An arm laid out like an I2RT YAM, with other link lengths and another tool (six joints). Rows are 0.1 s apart.
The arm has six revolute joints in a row. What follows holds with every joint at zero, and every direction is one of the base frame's.
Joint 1 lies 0.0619 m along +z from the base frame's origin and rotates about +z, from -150 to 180 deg.
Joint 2 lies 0.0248 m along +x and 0.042 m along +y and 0.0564 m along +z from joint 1 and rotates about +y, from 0 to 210 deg.
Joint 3 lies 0.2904 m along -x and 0.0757 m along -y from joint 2 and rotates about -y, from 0 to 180 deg.
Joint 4 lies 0.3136 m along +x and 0.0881 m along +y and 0.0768 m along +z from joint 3 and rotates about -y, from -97 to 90 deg.
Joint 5 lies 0.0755 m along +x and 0.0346 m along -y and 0.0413 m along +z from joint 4 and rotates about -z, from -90 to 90 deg.
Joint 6 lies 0.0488 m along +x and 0.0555 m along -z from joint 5 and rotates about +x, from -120 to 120 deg.
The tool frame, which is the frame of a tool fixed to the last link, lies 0.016 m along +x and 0.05 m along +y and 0.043 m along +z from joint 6; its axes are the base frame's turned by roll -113.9, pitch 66.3 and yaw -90 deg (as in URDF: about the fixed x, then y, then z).
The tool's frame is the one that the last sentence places.
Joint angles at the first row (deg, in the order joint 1, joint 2, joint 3, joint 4, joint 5, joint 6):
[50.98, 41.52, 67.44, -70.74, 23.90, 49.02]
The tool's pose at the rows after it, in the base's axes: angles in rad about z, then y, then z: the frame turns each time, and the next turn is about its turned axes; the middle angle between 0 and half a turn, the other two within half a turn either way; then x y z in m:
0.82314 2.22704 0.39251 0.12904 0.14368 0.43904
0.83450 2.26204 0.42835 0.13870 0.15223 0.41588
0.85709 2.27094 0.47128 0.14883 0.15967 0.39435
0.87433 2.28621 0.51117 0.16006 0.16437 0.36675
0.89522 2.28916 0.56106 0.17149 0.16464 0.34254
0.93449 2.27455 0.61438 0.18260 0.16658 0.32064
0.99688 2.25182 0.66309 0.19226 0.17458 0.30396
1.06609 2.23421 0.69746 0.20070 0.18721 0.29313
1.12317 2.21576 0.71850 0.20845 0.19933 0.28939
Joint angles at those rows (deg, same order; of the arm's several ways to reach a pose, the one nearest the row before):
[50.57, 41.46, 64.63, -71.47, 24.27, 50.80]
[50.03, 42.04, 60.90, -69.60, 23.04, 52.09]
[48.84, 42.27, 56.95, -66.09, 20.99, 52.61]
[46.90, 42.20, 52.02, -62.13, 18.76, 52.52]
[44.04, 41.97, 47.63, -58.20, 15.74, 52.08]
[41.44, 42.14, 43.56, -53.33, 12.08, 51.29]
[40.22, 43.63, 40.79, -48.20, 8.32, 50.41]
[40.08, 46.42, 39.68, -43.72, 5.11, 49.30]
[40.09, 49.39, 39.95, -40.33, 2.51, 48.19]

